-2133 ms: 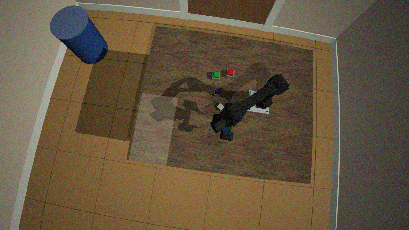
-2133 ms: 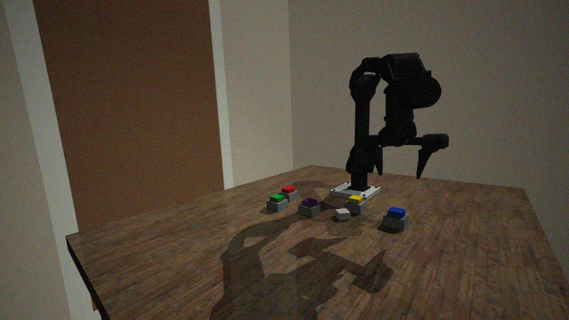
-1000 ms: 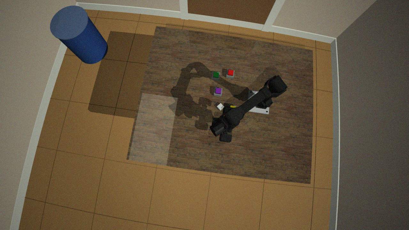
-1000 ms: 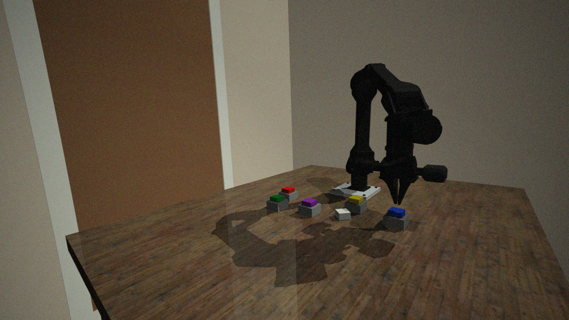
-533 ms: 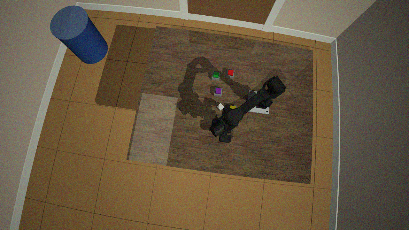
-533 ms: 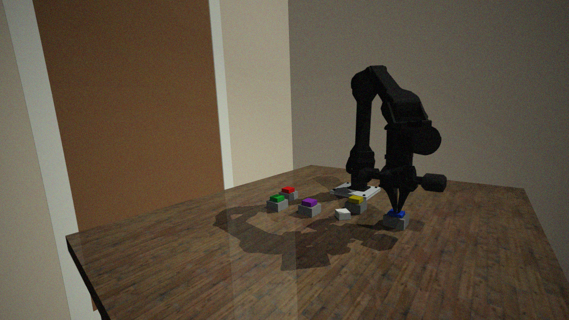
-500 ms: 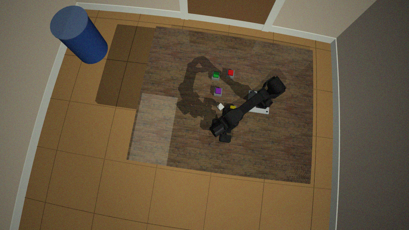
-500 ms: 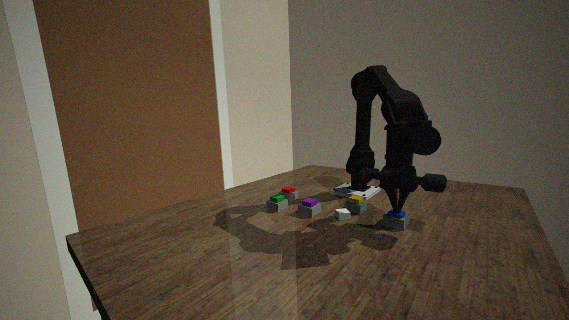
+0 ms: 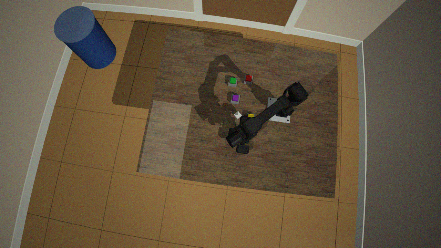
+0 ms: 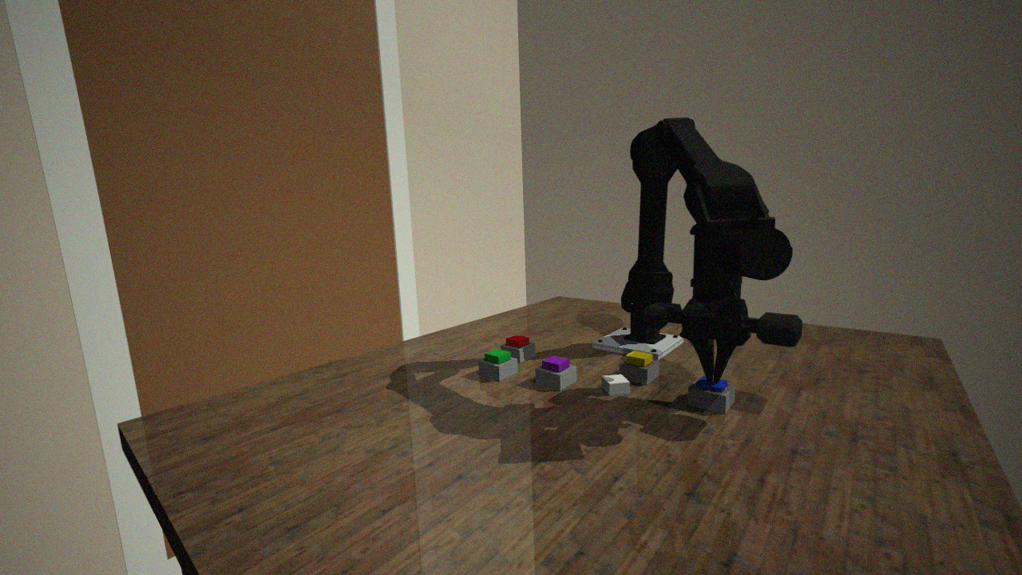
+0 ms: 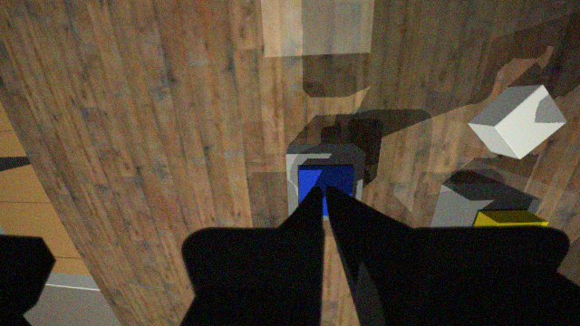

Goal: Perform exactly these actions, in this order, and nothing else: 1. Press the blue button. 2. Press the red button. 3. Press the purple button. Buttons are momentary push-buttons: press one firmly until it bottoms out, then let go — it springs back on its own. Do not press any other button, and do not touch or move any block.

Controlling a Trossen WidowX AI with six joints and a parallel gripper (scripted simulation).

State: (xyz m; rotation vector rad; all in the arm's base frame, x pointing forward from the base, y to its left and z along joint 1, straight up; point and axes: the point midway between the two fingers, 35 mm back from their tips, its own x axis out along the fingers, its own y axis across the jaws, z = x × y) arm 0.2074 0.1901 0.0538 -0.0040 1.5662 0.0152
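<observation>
Now: the blue button 1 cm below my gripper tip. From my gripper tip the other things lie so: yellow button: 12 cm to the right, 3 cm behind; small white block: 13 cm to the right, 4 cm ahead, 2 cm below; purple button: 22 cm to the right, 7 cm ahead.
</observation>
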